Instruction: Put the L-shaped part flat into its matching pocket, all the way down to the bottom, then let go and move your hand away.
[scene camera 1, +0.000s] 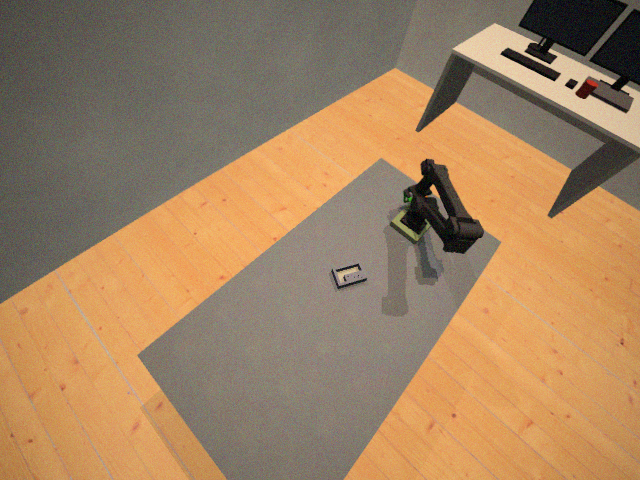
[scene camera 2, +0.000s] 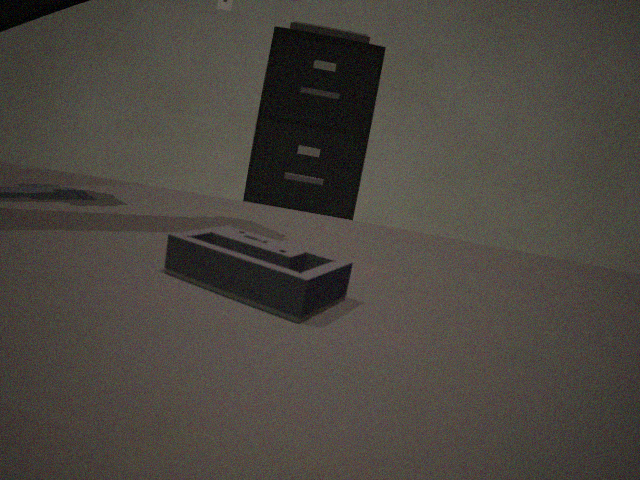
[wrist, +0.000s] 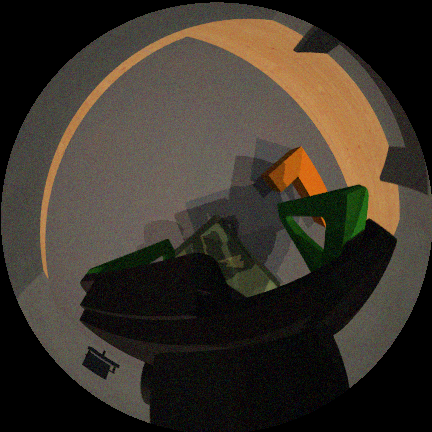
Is my gripper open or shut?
Open.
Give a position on an orange L-shaped part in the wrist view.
295, 167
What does my gripper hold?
Nothing.
